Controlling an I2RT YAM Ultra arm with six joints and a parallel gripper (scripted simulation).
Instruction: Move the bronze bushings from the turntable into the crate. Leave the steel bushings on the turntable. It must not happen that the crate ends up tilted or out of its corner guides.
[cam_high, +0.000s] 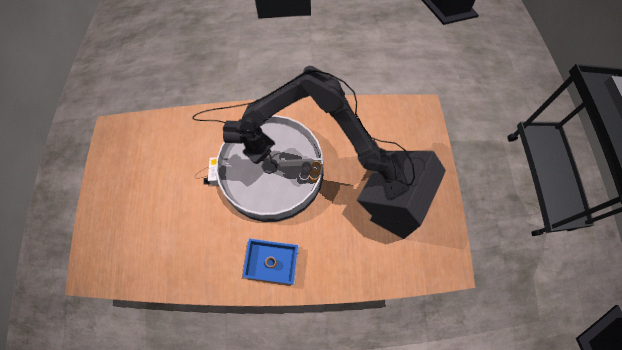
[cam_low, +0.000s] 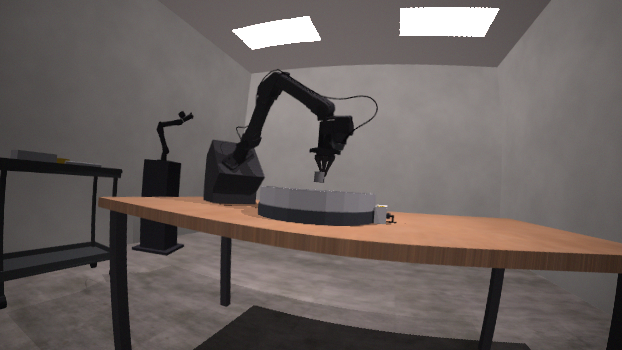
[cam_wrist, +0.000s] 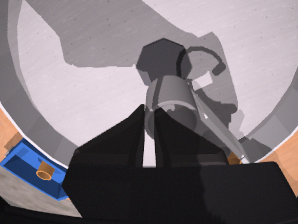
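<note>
My hand is 2 cm past the round grey turntable, 1 cm to the left of it and 11 cm above it. Round my hand: blue crate (11 cm ahead, 35 cm to the left, 13 cm below).
</note>
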